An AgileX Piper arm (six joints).
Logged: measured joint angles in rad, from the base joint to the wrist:
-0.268, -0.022, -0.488, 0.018, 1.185, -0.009
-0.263, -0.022, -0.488, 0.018, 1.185, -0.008
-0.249, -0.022, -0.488, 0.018, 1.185, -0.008
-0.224, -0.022, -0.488, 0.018, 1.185, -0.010
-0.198, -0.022, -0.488, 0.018, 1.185, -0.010
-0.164, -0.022, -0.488, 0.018, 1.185, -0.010
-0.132, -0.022, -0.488, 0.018, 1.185, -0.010
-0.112, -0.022, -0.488, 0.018, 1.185, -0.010
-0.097, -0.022, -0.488, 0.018, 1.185, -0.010
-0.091, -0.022, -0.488, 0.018, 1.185, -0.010
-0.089, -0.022, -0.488, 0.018, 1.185, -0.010
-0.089, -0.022, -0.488, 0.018, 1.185, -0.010
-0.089, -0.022, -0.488, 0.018, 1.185, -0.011
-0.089, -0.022, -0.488, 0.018, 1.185, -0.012
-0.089, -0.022, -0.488, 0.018, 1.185, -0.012
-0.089, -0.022, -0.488, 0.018, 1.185, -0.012
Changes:
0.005, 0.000, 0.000, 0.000, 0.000, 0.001
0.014, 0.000, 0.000, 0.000, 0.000, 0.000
0.025, 0.000, 0.000, 0.000, 0.000, -0.002
0.026, 0.000, 0.000, 0.000, 0.000, 0.000
0.034, 0.000, 0.000, 0.000, 0.000, 0.000
0.032, 0.000, 0.000, 0.000, 0.000, 0.000
0.020, 0.000, 0.000, 0.000, 0.000, 0.000
0.015, 0.000, 0.000, 0.000, 0.000, 0.000
0.006, 0.000, 0.000, 0.000, 0.000, 0.000
0.002, 0.000, 0.000, 0.000, 0.000, 0.000
0.000, 0.000, 0.000, 0.000, 0.000, 0.000
0.000, 0.000, 0.000, 0.000, 0.000, -0.001
0.000, 0.000, 0.000, 0.000, 0.000, -0.001
0.000, 0.000, 0.000, 0.000, 0.000, 0.000
0.000, 0.000, 0.000, 0.000, 0.000, 0.000

